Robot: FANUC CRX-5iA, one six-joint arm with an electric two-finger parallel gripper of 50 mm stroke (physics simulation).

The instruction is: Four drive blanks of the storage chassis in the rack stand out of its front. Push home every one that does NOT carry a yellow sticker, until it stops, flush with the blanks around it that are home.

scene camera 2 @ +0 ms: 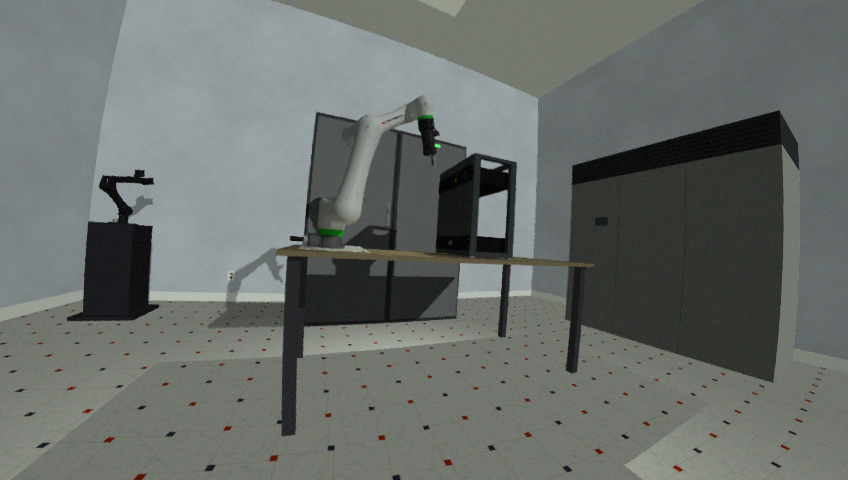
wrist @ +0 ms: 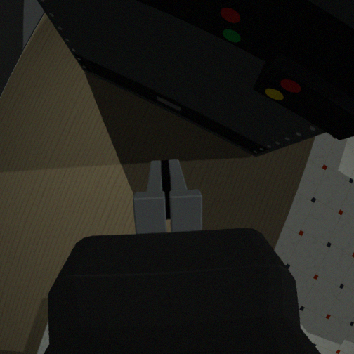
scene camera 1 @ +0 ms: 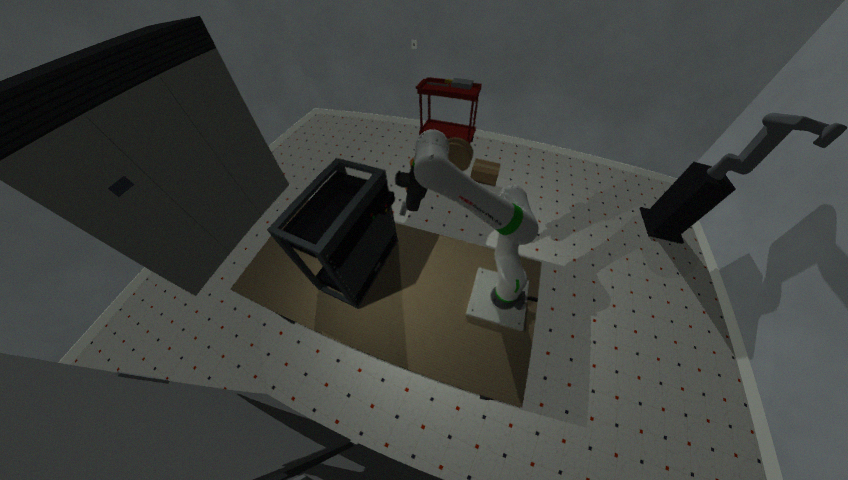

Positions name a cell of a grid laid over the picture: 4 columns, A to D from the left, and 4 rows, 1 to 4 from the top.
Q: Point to a rack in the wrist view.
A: At C1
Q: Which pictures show the rack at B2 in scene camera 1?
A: Scene camera 2, the wrist view and scene camera 1: all of them.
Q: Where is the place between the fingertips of the gripper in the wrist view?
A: B3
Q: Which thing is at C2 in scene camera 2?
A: A rack.
